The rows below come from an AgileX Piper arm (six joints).
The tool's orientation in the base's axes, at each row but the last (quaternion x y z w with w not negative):
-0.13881 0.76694 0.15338 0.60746
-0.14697 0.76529 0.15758 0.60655
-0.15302 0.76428 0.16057 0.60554
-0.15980 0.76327 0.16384 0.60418
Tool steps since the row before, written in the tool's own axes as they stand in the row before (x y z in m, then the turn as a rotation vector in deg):
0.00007 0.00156 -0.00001 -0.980 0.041 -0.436
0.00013 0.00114 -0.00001 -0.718 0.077 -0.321
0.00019 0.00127 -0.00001 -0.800 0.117 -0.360
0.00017 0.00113 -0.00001 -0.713 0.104 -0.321
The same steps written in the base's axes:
-0.00065 0.00142 0.00004 -0.185 -0.113 1.051
-0.00051 0.00103 -0.00005 -0.157 -0.041 0.774
-0.00059 0.00113 -0.00011 -0.190 -0.018 0.864
-0.00055 0.00100 -0.00010 -0.169 -0.016 0.770

